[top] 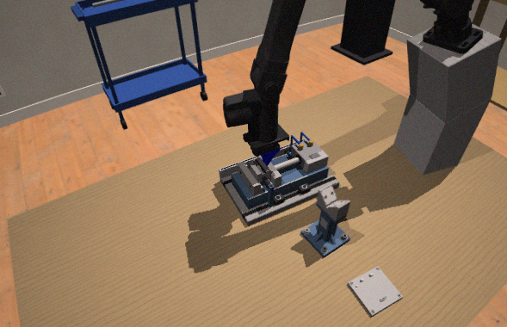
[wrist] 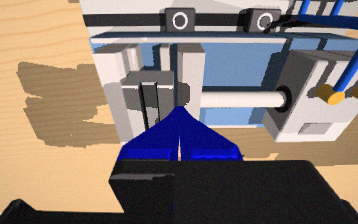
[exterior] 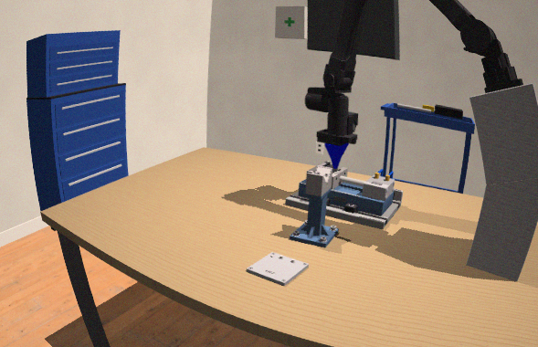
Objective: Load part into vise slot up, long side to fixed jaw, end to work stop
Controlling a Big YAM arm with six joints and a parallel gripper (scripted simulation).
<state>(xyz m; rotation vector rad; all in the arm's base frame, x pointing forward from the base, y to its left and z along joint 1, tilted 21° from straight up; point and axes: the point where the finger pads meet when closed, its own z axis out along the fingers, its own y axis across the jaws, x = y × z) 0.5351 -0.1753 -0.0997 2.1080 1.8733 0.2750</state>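
Right now the part is 20 mm ahead of my hand and 10 mm below it. Also, from my hand: moving jaw: 10 mm behind, 30 mm below; then work stop rod: 30 mm ahead, 50 mm to the left, 20 mm below; then fixed jaw: 50 mm ahead, 30 mm below.
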